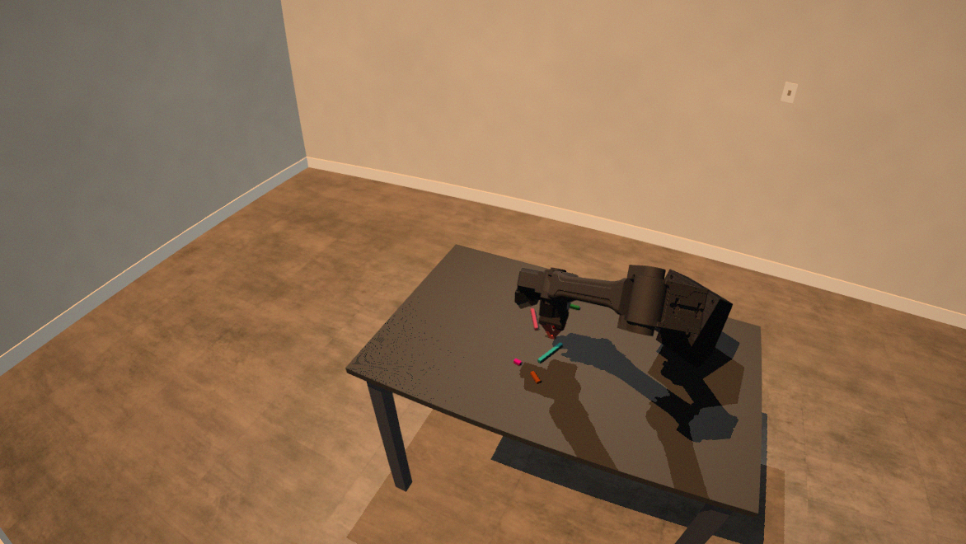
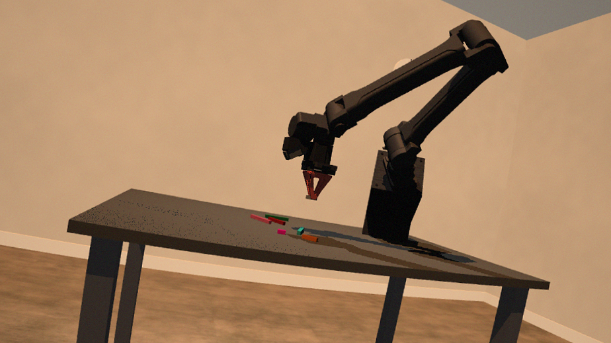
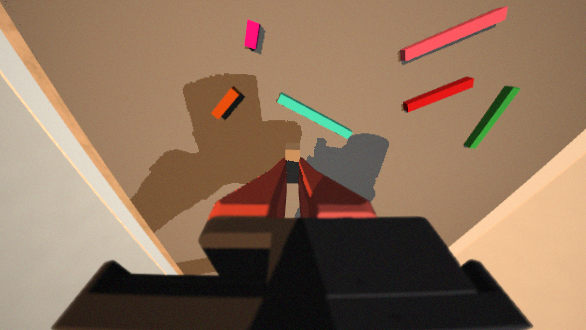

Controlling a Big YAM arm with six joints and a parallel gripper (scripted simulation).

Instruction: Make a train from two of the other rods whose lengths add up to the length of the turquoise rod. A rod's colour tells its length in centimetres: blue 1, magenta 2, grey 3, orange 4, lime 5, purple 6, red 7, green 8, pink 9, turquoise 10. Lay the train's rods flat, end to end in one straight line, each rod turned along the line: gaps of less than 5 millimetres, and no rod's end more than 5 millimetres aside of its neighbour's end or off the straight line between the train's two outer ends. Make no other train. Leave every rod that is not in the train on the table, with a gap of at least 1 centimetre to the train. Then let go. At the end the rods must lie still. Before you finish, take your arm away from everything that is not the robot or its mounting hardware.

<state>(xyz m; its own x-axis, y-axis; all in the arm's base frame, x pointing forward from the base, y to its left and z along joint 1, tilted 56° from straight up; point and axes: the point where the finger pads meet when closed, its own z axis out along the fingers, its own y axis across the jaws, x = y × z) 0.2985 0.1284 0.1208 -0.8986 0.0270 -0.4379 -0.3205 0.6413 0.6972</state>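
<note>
My gripper is now 10 mm short of the turquoise rod, 30 mm to the left of it and 100 mm above it. The rest, counted from my hand: grey rod right at my hand; orange rod 10 mm behind, 80 mm to the left, 100 mm below; magenta rod 70 mm ahead, 60 mm to the left, 100 mm below.
</note>
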